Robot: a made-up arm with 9 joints. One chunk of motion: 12 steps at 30 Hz.
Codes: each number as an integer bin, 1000 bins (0 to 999) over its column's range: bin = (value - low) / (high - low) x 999, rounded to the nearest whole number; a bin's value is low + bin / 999 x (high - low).
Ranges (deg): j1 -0.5..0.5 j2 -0.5..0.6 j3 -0.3..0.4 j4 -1..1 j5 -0.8..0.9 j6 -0.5..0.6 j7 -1.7..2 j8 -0.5..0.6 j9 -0.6..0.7
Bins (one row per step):
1: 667 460 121 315 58 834 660 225 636
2: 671 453 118 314 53 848 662 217 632
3: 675 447 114 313 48 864 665 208 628
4: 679 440 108 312 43 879 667 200 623
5: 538 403 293 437 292 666 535 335 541
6: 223 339 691 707 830 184 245 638 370
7: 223 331 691 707 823 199 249 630 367
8: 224 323 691 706 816 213 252 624 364
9: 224 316 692 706 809 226 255 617 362
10: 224 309 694 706 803 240 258 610 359
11: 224 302 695 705 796 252 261 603 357
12: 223 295 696 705 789 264 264 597 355
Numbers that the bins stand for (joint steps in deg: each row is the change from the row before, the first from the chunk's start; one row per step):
1: 0.168 0.007 -0.215 -0.369 -0.701 0.418 0.744 -0.252 0.228
2: 0.172 -0.001 -0.217 -0.371 -0.710 0.434 0.752 -0.261 0.222
3: 0.176 -0.008 -0.220 -0.373 -0.718 0.451 0.763 -0.271 0.217
4: 0.180 -0.016 -0.224 -0.375 -0.727 0.468 0.770 -0.280 0.211
5: 0.039 -0.056 -0.095 -0.125 -0.303 0.233 0.281 -0.131 0.104
6: -0.277 -0.127 0.184 0.415 0.612 -0.297 -0.793 0.203 -0.119
7: -0.277 -0.136 0.184 0.415 0.601 -0.281 -0.778 0.194 -0.122
8: -0.276 -0.144 0.184 0.413 0.589 -0.265 -0.767 0.187 -0.126
9: -0.276 -0.152 0.185 0.413 0.577 -0.251 -0.756 0.179 -0.129
10: -0.276 -0.160 0.186 0.413 0.566 -0.236 -0.744 0.172 -0.133
11: -0.276 -0.167 0.187 0.411 0.555 -0.223 -0.733 0.164 -0.135
12: -0.277 -0.175 0.188 0.411 0.543 -0.209 -0.722 0.157 -0.138

